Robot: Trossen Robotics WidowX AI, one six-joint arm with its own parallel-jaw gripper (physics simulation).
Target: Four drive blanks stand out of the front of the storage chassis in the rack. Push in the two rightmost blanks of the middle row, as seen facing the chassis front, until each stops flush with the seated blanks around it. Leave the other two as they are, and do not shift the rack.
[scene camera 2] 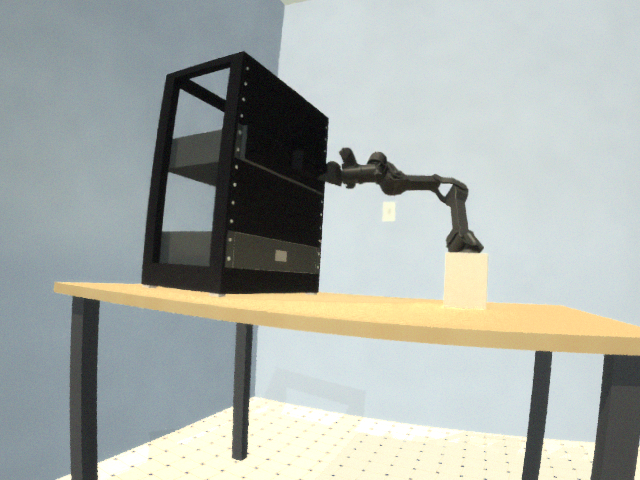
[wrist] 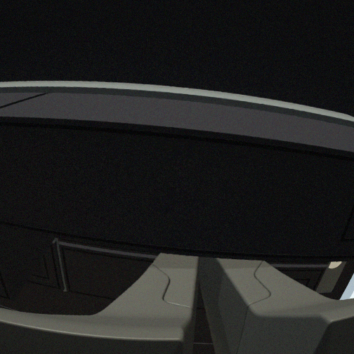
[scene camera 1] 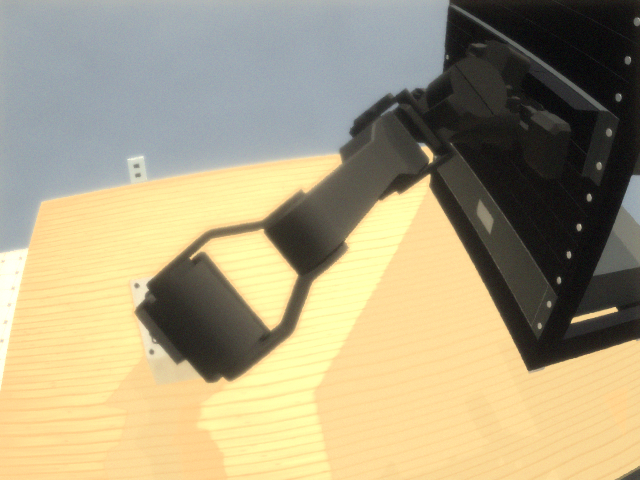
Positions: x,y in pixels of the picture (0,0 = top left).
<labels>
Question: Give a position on a black rack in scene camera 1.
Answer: At 547,250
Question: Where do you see a black rack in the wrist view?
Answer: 202,135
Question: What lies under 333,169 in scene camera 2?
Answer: The gripper.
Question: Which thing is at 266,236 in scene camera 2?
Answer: A black rack.
</labels>
